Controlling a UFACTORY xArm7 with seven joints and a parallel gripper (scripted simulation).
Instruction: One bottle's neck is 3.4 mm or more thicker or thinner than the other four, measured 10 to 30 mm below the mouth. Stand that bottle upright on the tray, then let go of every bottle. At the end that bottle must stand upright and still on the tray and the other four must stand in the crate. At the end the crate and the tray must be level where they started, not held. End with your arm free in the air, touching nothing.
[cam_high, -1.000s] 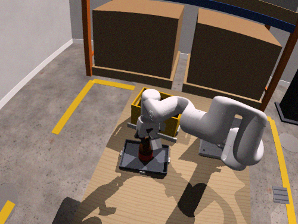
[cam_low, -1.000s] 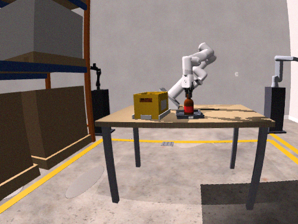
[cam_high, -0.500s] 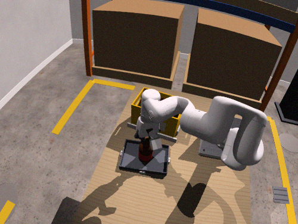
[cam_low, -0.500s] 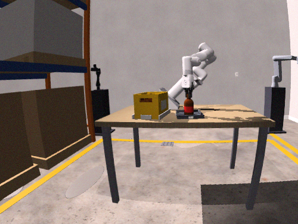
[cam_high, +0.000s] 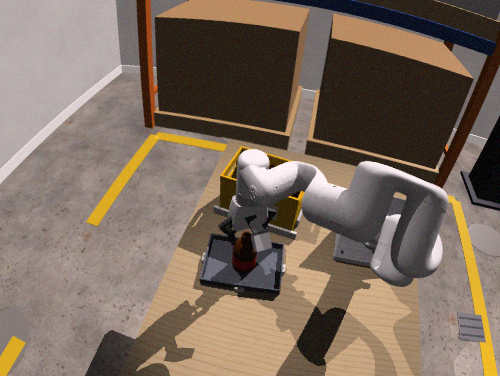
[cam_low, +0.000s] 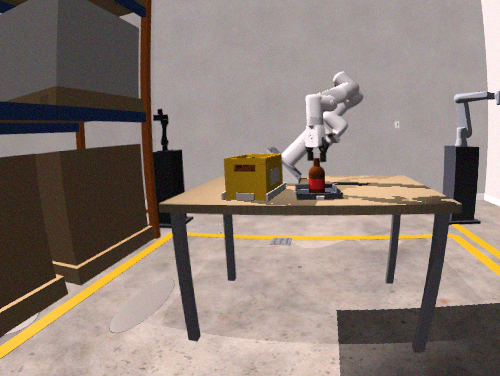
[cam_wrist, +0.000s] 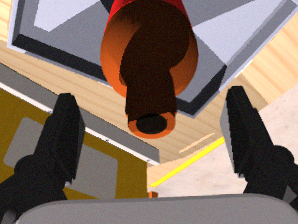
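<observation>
The dark grey tray is 14 cm below my hand. Also, from my hand: yellow crate: 28 cm to the right, 7 cm below, 1 cm behind.
</observation>
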